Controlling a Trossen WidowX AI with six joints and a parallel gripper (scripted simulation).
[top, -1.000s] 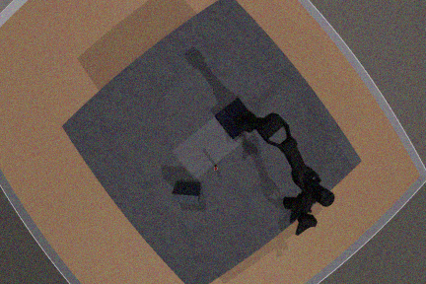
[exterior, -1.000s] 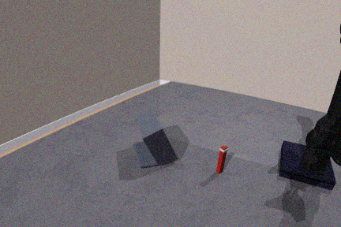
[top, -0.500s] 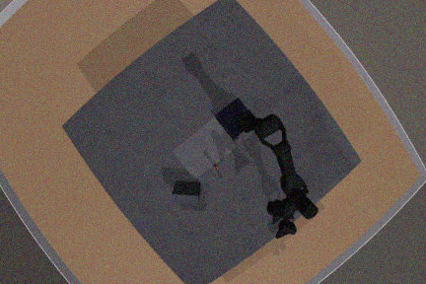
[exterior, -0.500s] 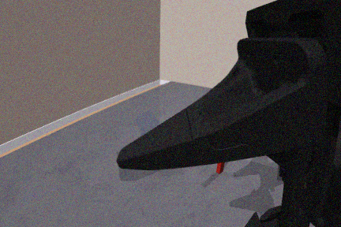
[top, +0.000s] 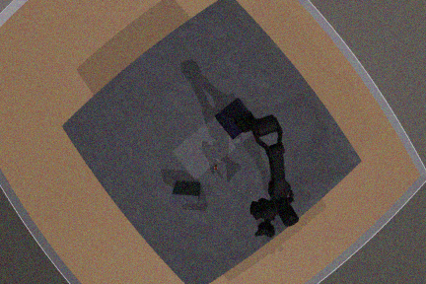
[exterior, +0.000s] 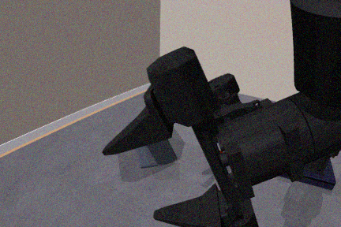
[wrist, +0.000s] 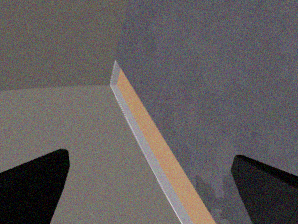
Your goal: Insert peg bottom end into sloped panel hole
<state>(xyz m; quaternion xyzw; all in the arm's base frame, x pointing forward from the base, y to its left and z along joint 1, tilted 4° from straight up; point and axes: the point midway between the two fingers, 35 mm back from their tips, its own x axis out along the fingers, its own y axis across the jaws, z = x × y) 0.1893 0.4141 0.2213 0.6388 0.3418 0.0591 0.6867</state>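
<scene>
The red peg is 20 mm ahead of my gripper tip, 310 mm to the right of it and 140 mm below it. The rest, counted from my gripper tip: sloped grey panel: 220 mm ahead, 270 mm to the right, 150 mm below.
</scene>
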